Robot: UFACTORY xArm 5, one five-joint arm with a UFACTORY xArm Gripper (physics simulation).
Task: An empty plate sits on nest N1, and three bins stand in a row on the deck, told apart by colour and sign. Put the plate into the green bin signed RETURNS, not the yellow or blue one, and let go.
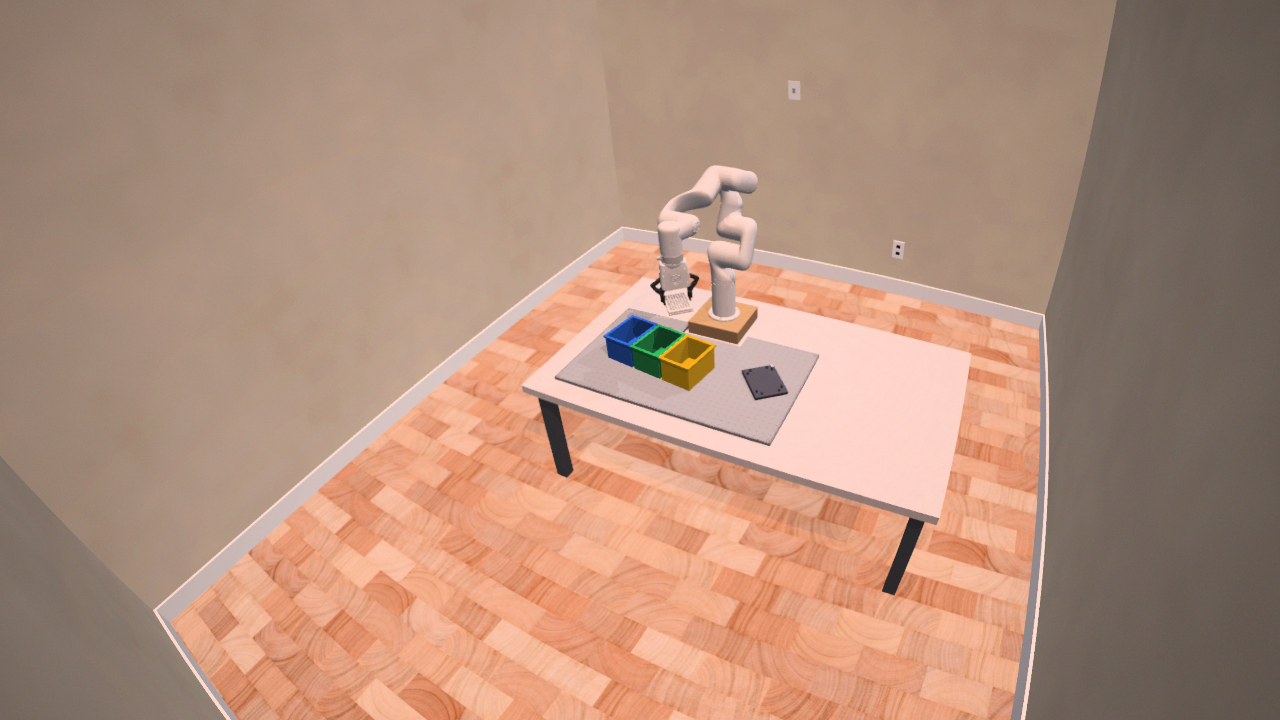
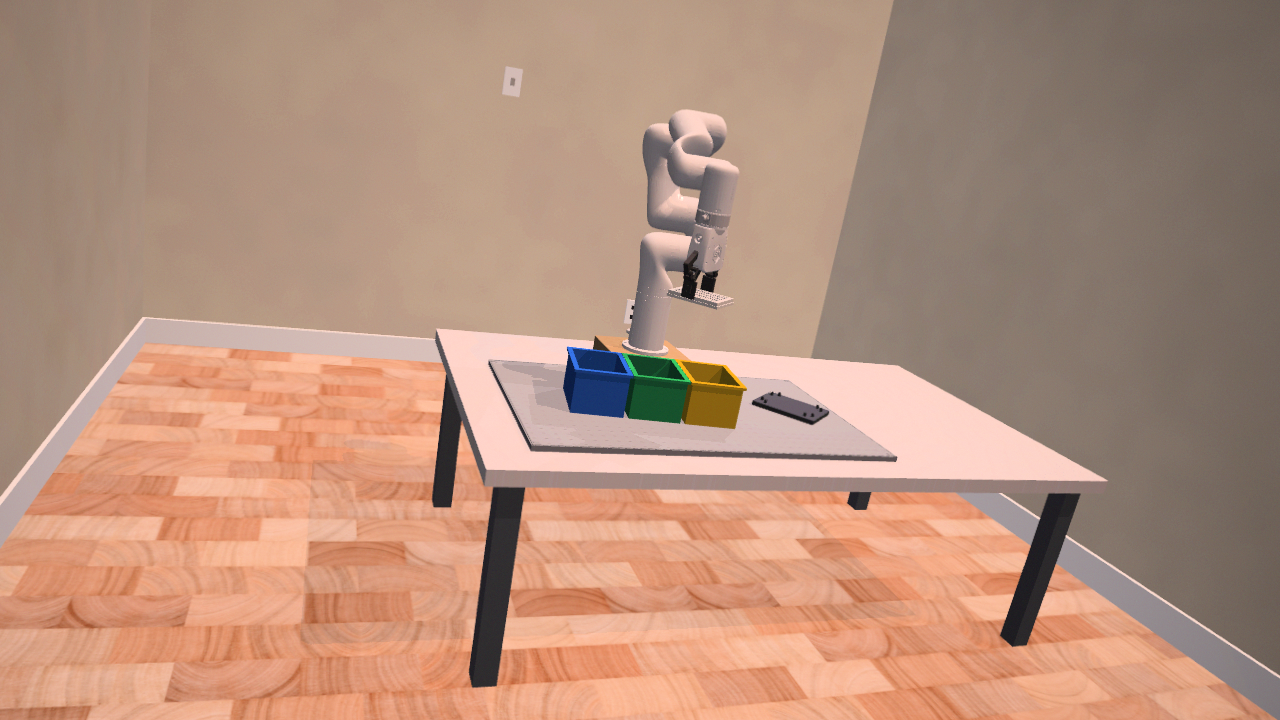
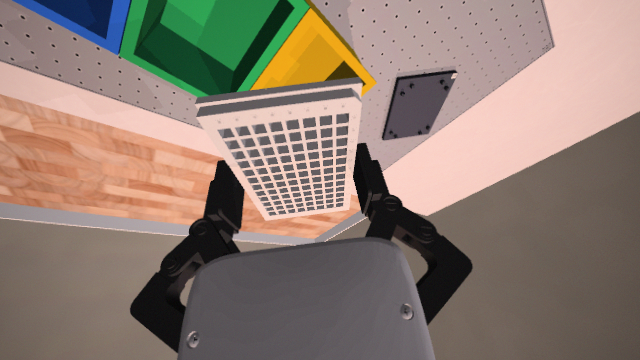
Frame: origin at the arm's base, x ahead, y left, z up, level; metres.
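Where they show: gripper, fingertip midpoint: (image 1: 676, 301) (image 2: 696, 295) (image 3: 295, 163); arm's base at its link origin: (image 1: 724, 313) (image 2: 644, 349).
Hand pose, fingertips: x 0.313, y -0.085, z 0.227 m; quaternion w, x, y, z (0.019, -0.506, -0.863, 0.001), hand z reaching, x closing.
Each offset is from my fingertips to the centre of the thing. "spot": to the spot under its first point. Level surfaces: height alone.
My gripper (image 1: 677, 295) (image 2: 699, 291) (image 3: 295, 163) is shut on the white plate {dy +0.005, dx +0.008, dz -0.001 m} (image 1: 679, 305) (image 2: 718, 299) (image 3: 287, 145), its fingers on two opposite sides. It holds the plate in the air behind the row of bins, beside the arm's base. The green bin {dy -0.079, dx +0.006, dz -0.219 m} (image 1: 646, 358) (image 2: 656, 396) (image 3: 200, 65) stands between the blue bin {spot: dy -0.214, dx +0.046, dz -0.195 m} (image 1: 620, 347) (image 2: 597, 386) (image 3: 115, 30) and the yellow bin (image 1: 687, 370) (image 2: 711, 404) (image 3: 300, 55). The visible part of its inside looks empty. No sign is readable. The dark nest {dy +0.321, dx +0.037, dz -0.258 m} (image 1: 764, 382) (image 2: 790, 407) (image 3: 417, 107) holds no plate.
The bins and nest stand on a grey perforated deck {dz -0.268 m} (image 1: 707, 407) (image 2: 626, 438) (image 3: 480, 30) on the white table {dz -0.281 m} (image 1: 877, 402) (image 2: 948, 429) (image 3: 530, 105). The arm's wooden base block (image 1: 716, 327) (image 2: 608, 343) stands behind the deck.
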